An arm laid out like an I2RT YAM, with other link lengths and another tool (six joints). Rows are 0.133 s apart.
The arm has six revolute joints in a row. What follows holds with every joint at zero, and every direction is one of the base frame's. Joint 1 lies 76.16 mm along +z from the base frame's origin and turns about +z. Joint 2 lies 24.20 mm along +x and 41.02 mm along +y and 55.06 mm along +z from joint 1 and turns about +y. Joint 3 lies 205.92 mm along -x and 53.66 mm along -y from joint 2 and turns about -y. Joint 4 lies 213.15 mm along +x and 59.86 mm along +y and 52.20 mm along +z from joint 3 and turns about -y. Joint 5 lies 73.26 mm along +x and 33.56 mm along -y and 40.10 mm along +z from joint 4 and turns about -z. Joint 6 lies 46.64 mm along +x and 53.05 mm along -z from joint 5 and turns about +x. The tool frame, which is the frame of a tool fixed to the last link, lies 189.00 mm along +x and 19.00 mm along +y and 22.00 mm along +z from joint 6; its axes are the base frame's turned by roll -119.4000, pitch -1.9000 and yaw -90.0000 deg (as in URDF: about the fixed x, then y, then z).
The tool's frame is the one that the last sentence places.
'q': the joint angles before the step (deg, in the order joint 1, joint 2, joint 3, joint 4, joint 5, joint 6). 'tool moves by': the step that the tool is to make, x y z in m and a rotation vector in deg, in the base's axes. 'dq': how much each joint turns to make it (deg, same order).
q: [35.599, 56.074, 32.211, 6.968, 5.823, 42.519]
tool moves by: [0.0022, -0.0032, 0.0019, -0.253, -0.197, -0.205]
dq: [-0.845, -0.188, 0.345, -0.469, -0.520, -0.495]
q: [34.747, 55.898, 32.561, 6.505, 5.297, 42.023]
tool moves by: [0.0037, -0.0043, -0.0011, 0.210, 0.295, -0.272]
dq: [-1.424, 0.240, 0.028, 0.086, -1.201, -0.010]
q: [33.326, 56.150, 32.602, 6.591, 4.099, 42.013]
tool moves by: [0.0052, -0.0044, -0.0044, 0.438, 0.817, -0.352]
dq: [-1.680, 1.003, 0.000, 0.527, -1.507, 0.380]
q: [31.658, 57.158, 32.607, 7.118, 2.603, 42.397]
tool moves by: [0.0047, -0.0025, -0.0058, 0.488, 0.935, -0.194]
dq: [-1.308, 1.428, -0.037, 0.898, -1.335, 0.518]
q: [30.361, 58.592, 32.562, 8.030, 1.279, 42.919]
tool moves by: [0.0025, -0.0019, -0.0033, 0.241, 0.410, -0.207]
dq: [-0.691, 0.699, -0.193, 0.653, -0.589, 0.243]
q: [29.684, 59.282, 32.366, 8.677, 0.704, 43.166]
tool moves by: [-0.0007, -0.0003, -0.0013, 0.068, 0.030, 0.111]
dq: [-0.123, -0.184, -0.451, 0.275, -0.246, -0.003]
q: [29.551, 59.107, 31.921, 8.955, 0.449, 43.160]
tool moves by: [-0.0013, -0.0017, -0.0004, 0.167, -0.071, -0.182]
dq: [-0.055, -0.724, -0.668, 0.087, 0.087, 0.145]
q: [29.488, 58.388, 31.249, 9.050, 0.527, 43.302]
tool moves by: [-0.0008, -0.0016, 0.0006, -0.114, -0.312, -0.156]
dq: [-0.049, -0.638, -0.458, 0.038, 0.180, -0.207]
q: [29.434, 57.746, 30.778, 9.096, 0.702, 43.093]
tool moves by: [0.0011, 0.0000, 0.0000, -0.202, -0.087, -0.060]
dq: [-0.037, 0.370, 0.208, 0.141, 0.089, -0.201]
